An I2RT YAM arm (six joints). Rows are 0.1 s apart.
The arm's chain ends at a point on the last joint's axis. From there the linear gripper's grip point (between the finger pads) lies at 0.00 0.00 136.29 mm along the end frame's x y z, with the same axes.
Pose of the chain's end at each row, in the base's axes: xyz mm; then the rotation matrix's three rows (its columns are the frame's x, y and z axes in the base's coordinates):
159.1 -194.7 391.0; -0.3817 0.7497 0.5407; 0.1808 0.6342 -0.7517; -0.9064 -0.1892 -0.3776
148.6 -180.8 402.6; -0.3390 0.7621 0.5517; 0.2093 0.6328 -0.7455; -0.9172 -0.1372 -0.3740
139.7 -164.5 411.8; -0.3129 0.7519 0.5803; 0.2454 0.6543 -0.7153; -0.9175 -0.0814 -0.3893
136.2 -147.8 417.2; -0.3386 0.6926 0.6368; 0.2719 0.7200 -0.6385; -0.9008 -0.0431 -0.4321
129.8 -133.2 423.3; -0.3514 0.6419 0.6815; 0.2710 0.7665 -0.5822; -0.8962 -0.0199 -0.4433
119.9 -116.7 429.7; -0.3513 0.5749 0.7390; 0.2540 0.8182 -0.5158; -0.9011 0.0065 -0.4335
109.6 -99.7 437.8; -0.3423 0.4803 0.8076; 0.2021 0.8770 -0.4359; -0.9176 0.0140 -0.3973
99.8 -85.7 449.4; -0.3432 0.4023 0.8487; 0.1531 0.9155 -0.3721; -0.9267 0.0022 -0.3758
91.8 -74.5 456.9; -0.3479 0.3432 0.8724; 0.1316 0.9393 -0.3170; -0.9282 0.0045 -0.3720
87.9 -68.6 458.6; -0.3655 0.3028 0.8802; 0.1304 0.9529 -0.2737; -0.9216 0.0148 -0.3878
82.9 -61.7 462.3; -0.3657 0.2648 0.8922; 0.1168 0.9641 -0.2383; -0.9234 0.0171 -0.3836
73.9 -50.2 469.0; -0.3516 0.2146 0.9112; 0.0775 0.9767 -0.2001; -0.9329 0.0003 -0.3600
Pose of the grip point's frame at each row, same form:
232.8 -297.1 339.5; -0.3817 0.7497 0.5407; 0.1808 0.6342 -0.7517; -0.9064 -0.1892 -0.3776
223.8 -282.4 351.6; -0.3390 0.7621 0.5517; 0.2093 0.6328 -0.7455; -0.9172 -0.1372 -0.3740
218.8 -262.0 358.7; -0.3129 0.7519 0.5803; 0.2454 0.6543 -0.7153; -0.9175 -0.0814 -0.3893
223.0 -234.8 358.3; -0.3386 0.6926 0.6368; 0.2719 0.7200 -0.6385; -0.9008 -0.0431 -0.4321
222.7 -212.5 362.9; -0.3514 0.6419 0.6815; 0.2710 0.7665 -0.5822; -0.8962 -0.0199 -0.4433
220.6 -187.0 370.6; -0.3513 0.5749 0.7390; 0.2540 0.8182 -0.5158; -0.9011 0.0065 -0.4335
219.7 -159.1 383.7; -0.3423 0.4803 0.8076; 0.2021 0.8770 -0.4359; -0.9176 0.0140 -0.3973
215.5 -136.4 398.2; -0.3432 0.4023 0.8487; 0.1531 0.9155 -0.3721; -0.9267 0.0022 -0.3758
210.7 -117.7 406.2; -0.3479 0.3432 0.8724; 0.1316 0.9393 -0.3170; -0.9282 0.0045 -0.3720
207.9 -105.9 405.7; -0.3655 0.3028 0.8802; 0.1304 0.9529 -0.2737; -0.9216 0.0148 -0.3878
204.5 -94.2 410.0; -0.3657 0.2648 0.8922; 0.1168 0.9641 -0.2383; -0.9234 0.0171 -0.3836
198.1 -77.5 419.9; -0.3516 0.2146 0.9112; 0.0775 0.9767 -0.2001; -0.9329 0.0003 -0.3600

